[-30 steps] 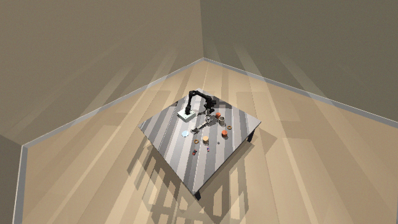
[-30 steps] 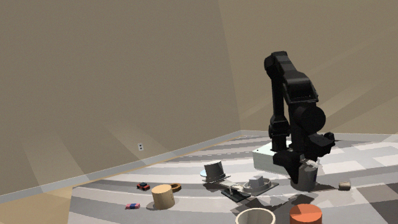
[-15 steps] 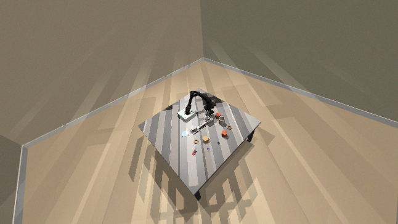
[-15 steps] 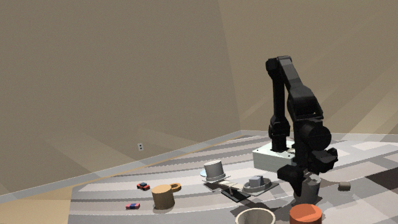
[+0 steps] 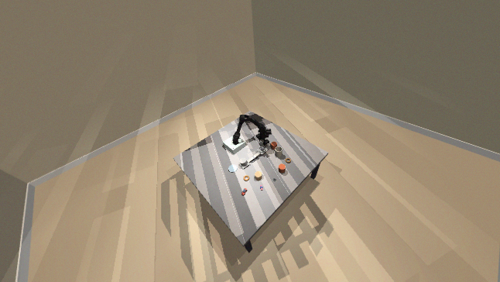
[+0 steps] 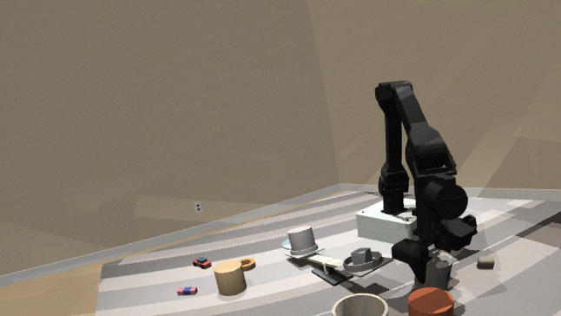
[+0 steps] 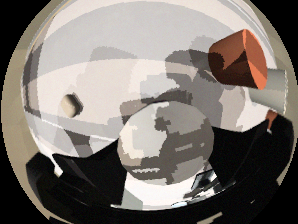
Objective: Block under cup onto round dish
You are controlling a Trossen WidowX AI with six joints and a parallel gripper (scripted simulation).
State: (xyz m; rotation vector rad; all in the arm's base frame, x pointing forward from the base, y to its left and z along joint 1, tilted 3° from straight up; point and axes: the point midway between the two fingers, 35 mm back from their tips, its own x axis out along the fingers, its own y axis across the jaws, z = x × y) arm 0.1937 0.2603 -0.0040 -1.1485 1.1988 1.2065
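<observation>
The grey cup lies 20 mm to the left of my gripper tip and 10 mm above it. From my gripper tip the other things lie so: small grey block (110 mm ahead, 100 mm to the right, 60 mm above); then beige pebble (140 mm behind, 50 mm to the left, 20 mm below); then grey mug (240 mm ahead, 30 mm to the left, 20 mm above).
</observation>
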